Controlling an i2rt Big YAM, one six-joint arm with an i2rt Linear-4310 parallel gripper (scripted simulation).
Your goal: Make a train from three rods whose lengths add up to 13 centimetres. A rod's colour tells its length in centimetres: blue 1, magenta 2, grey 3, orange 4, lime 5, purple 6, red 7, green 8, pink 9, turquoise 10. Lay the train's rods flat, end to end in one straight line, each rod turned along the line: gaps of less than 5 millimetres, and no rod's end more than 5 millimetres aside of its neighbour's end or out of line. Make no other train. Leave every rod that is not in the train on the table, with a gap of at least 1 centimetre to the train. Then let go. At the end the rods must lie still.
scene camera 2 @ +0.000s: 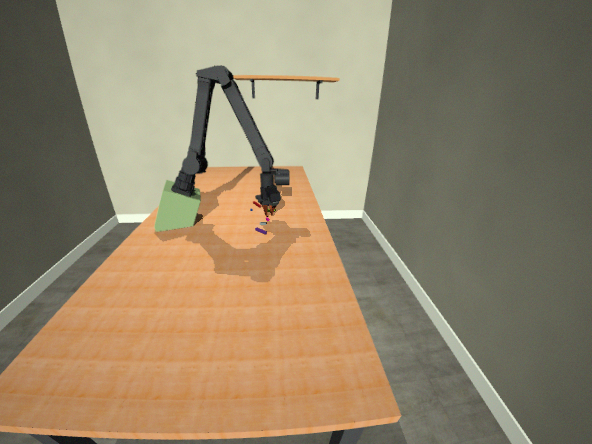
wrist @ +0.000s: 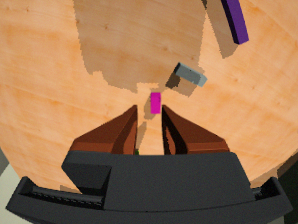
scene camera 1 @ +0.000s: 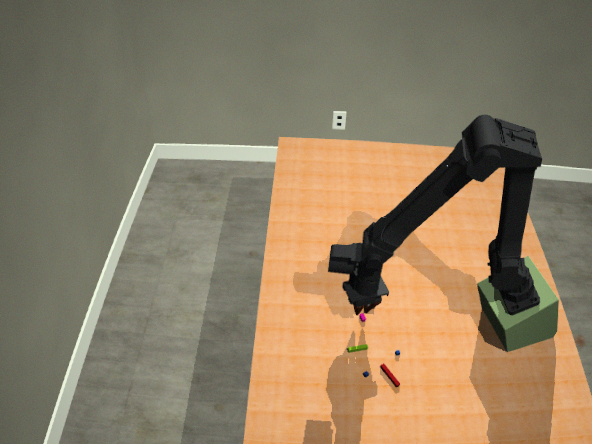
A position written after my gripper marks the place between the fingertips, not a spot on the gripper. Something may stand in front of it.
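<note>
Here is my gripper [scene camera 1: 360, 312], and the wrist view shows me the same gripper [wrist: 149, 110] too.
</note>
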